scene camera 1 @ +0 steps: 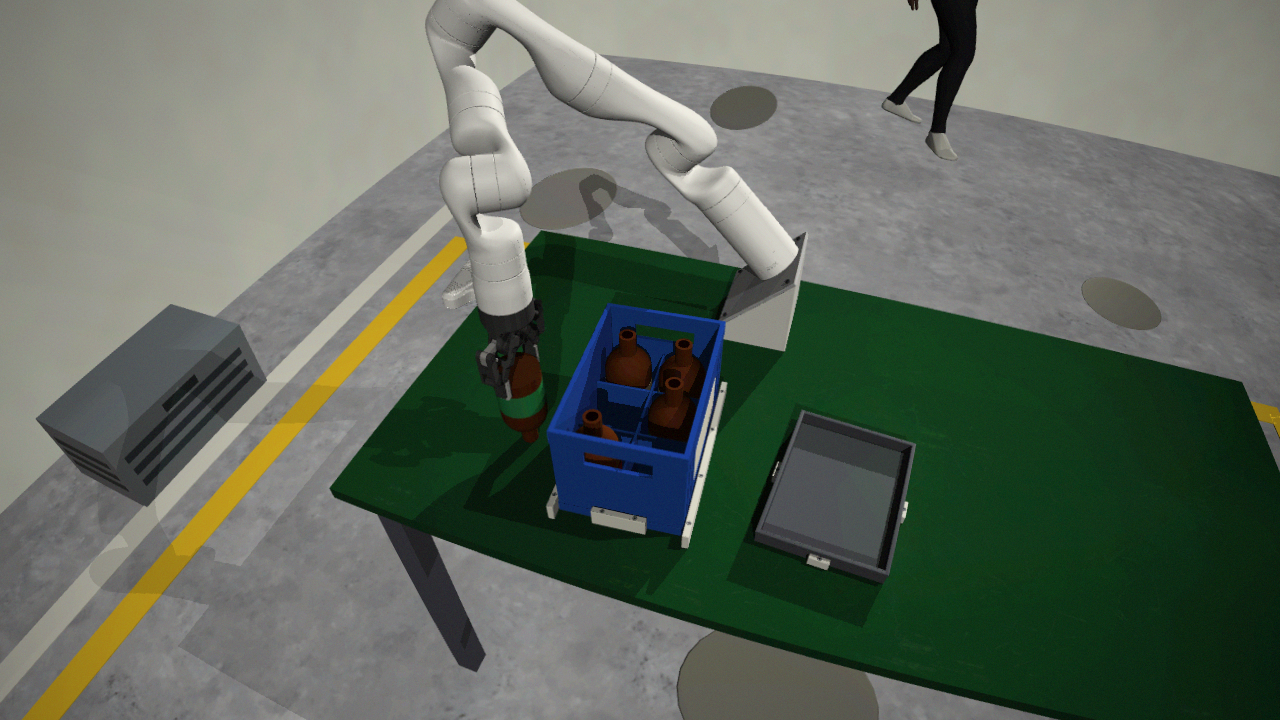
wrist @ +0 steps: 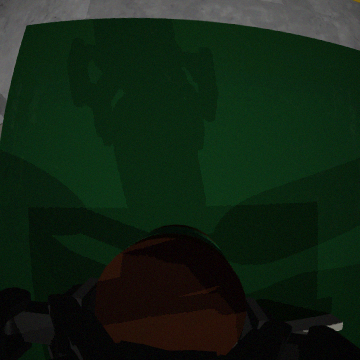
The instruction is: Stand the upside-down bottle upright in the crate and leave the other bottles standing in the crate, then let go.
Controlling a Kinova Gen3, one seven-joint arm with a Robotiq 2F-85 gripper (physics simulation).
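Places are measured from the arm's base along level axes (x right, y ahead, z up), in millimetres.
Pixels of known places: gripper, fingertip midpoint: (scene camera 1: 519, 379) (wrist: 169, 306); arm's base at its link origin: (scene camera 1: 778, 262).
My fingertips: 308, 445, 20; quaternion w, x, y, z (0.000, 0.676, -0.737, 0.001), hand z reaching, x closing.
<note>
Ahead of a thing's pixels: the offset from my fingertips to its top centre, as dx, dy, dz. "spot": to the spot under its first point. Level surfaces: height alone.
My gripper (scene camera 1: 520, 371) (wrist: 169, 306) is shut on a brown bottle with a green label @(+3, -3, +21) (scene camera 1: 521, 404) (wrist: 170, 280). The bottle is upside down, slightly tilted, neck pointing down, left of the blue crate @(-181, -34, +39) (scene camera 1: 626, 494) and outside it. Its neck tip is low over the table; I cannot tell whether it touches. In the wrist view its round brown base faces the camera. Inside the crate stand a back-left bottle @(-129, -115, +27) (scene camera 1: 628, 365), a back-right bottle @(-216, -121, +27) (scene camera 1: 687, 368), a middle-right bottle @(-226, -37, +27) (scene camera 1: 667, 413) and a front-left bottle (scene camera 1: 601, 440), necks up. The middle-left compartment is empty; the front-right one is partly hidden.
The green table @(dz -136) (scene camera 1: 1029, 447) (wrist: 280, 125) carries pale rails @(spot: -191, +114, -114) (scene camera 1: 617, 520) around the crate's foot. A grey tray @(spot: -483, -48, -131) (scene camera 1: 836, 488) lies right of the crate. The arm's mount (scene camera 1: 768, 317) stands behind it. A grey cabinet (scene camera 1: 134, 385) is on the floor at the left.
</note>
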